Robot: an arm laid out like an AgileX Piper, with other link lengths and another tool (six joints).
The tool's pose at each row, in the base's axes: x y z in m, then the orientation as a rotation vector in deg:
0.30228 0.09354 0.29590 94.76 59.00 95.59
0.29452 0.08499 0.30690 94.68 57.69 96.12
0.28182 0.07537 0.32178 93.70 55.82 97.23
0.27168 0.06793 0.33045 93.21 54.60 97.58
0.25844 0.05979 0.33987 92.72 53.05 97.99
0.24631 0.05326 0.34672 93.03 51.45 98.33
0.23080 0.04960 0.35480 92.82 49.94 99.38
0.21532 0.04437 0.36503 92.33 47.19 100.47
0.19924 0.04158 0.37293 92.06 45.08 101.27
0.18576 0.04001 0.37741 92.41 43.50 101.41
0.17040 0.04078 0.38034 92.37 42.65 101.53
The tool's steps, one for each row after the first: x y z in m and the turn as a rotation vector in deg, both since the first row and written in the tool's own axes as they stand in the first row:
-0.00045 0.01284 -0.00945 -0.90 -0.07 0.58
0.00071 0.02889 -0.02416 -2.62 0.31 1.08
0.00007 0.03890 -0.03567 -3.68 0.27 1.31
-0.00051 0.04954 -0.05040 -4.95 0.17 1.67
-0.00125 0.05731 -0.06366 -5.81 -0.21 2.51
0.00132 0.06413 -0.07997 -6.84 0.08 3.40
0.00377 0.07359 -0.09658 -8.82 0.07 4.55
0.00700 0.07973 -0.11334 -10.27 0.03 5.49
0.00917 0.08267 -0.12715 -11.08 -0.46 6.29
0.01257 0.08282 -0.14244 -11.63 -0.63 6.61

